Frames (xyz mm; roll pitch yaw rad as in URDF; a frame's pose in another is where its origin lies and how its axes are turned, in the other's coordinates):
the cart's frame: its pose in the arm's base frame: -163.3 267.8 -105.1 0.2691 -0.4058 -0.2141
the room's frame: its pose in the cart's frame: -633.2 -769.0 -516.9 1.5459 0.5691 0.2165
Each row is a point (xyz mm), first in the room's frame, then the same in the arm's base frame.
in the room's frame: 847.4 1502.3 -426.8
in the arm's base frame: 389.2 80.8 443.4
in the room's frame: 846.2 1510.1 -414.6
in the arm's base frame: 390.2 67.7 449.7
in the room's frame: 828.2 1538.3 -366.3
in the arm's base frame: 380.4 14.8 473.2
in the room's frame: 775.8 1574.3 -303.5
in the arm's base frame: 339.1 -57.2 506.2
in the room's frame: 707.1 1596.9 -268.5
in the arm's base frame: 277.3 -102.0 531.4
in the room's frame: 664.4 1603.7 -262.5
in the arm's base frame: 236.5 -113.4 542.0
